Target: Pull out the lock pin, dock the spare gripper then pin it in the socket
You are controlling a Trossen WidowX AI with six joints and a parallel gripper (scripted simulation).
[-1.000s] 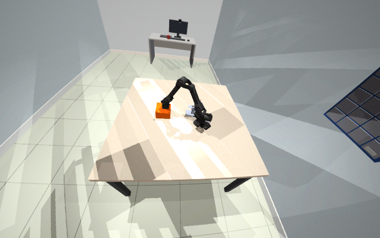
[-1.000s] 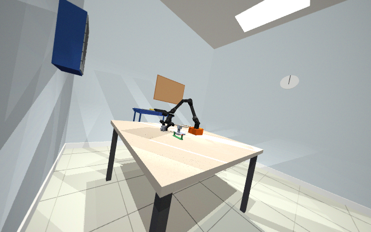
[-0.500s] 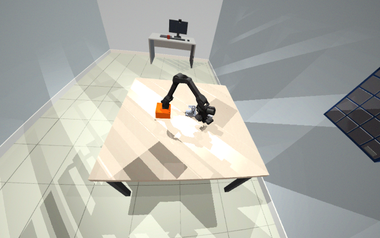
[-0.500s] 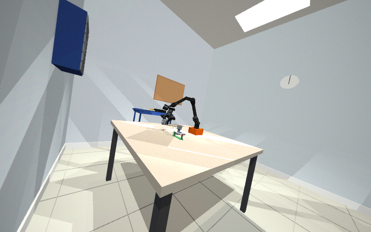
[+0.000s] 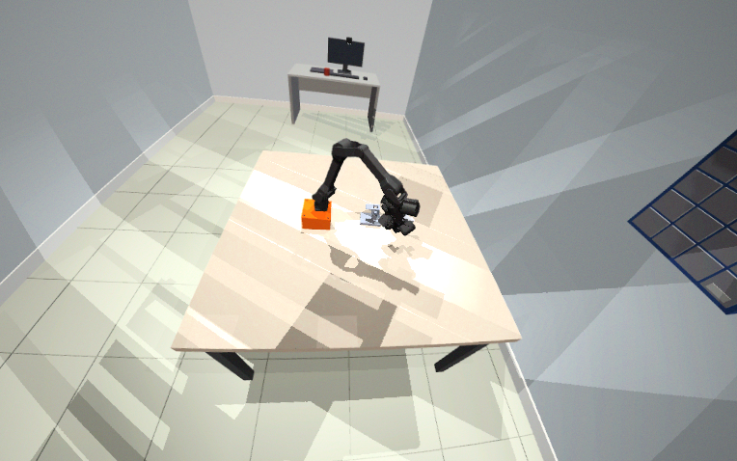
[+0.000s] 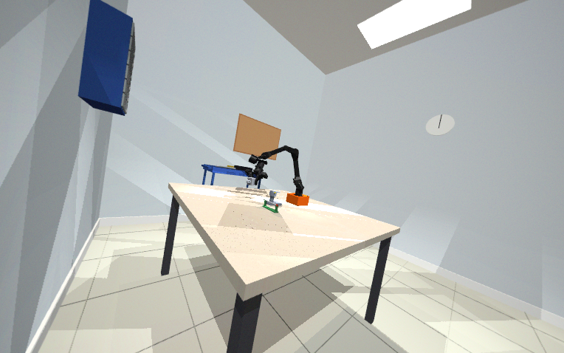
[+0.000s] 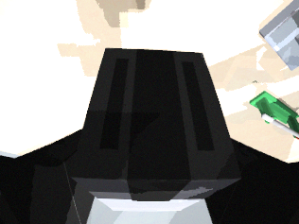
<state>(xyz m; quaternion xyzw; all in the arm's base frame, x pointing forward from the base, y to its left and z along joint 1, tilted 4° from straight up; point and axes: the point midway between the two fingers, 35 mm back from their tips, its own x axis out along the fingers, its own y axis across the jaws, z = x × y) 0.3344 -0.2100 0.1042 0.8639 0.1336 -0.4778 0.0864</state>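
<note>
Right now my gripper tip is 1 cm below the spare gripper and 1 cm short of it. Round my gripper tip: mount 17 cm to the left, 9 cm behind, 7 cm below; green rest 28 cm to the left, 10 cm below, 5 cm ahead.
</note>
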